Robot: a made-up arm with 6 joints. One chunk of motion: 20 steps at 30 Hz.
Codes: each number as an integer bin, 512 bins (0 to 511) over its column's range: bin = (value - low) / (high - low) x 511, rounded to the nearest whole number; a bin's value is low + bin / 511 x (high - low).
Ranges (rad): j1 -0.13..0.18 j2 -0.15..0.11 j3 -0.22..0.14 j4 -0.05..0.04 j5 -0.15..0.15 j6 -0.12..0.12
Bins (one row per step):
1: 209 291 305 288 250 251
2: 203 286 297 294 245 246
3: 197 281 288 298 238 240
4: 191 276 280 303 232 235
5: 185 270 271 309 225 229
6: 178 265 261 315 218 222
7: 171 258 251 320 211 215
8: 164 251 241 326 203 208
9: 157 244 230 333 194 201
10: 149 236 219 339 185 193
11: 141 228 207 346 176 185
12: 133 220 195 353 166 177
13: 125 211 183 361 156 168
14: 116 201 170 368 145 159
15: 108 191 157 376 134 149
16: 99 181 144 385 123 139
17: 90 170 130 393 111 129
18: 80 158 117 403 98 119
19: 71 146 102 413 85 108
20: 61 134 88 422 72 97
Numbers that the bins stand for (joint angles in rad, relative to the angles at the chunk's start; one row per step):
1: -0.0032 -0.0019 -0.0051 0.0007 -0.0032 -0.0021
2: -0.0068 -0.0045 -0.0108 0.0018 -0.0062 -0.0045
3: -0.0105 -0.0070 -0.0171 0.0025 -0.0103 -0.0073
4: -0.0141 -0.0096 -0.0227 0.0034 -0.0138 -0.0096
5: -0.0178 -0.0126 -0.0291 0.0044 -0.0179 -0.0124
6: -0.0220 -0.0152 -0.0361 0.0055 -0.0220 -0.0157
7: -0.0263 -0.0187 -0.0432 0.0064 -0.0261 -0.0190
8: -0.0305 -0.0223 -0.0502 0.0074 -0.0308 -0.0223
9: -0.0348 -0.0259 -0.0580 0.0086 -0.0361 -0.0256
10: -0.0396 -0.0299 -0.0657 0.0097 -0.0414 -0.0294
11: -0.0445 -0.0340 -0.0742 0.0109 -0.0467 -0.0331
12: -0.0493 -0.0381 -0.0826 0.0122 -0.0525 -0.0369
13: -0.0542 -0.0426 -0.0911 0.0136 -0.0584 -0.0411
14: -0.0596 -0.0477 -0.1002 0.0148 -0.0649 -0.0453
15: -0.0645 -0.0528 -0.1094 0.0162 -0.0713 -0.0500
16: -0.0699 -0.0579 -0.1186 0.0178 -0.0778 -0.0547
17: -0.0754 -0.0635 -0.1284 0.0192 -0.0848 -0.0594
18: -0.0815 -0.0696 -0.1376 0.0210 -0.0925 -0.0641
19: -0.0869 -0.0757 -0.1481 0.0227 -0.1001 -0.0693
20: -0.0930 -0.0818 -0.1580 0.0243 -0.1077 -0.0744

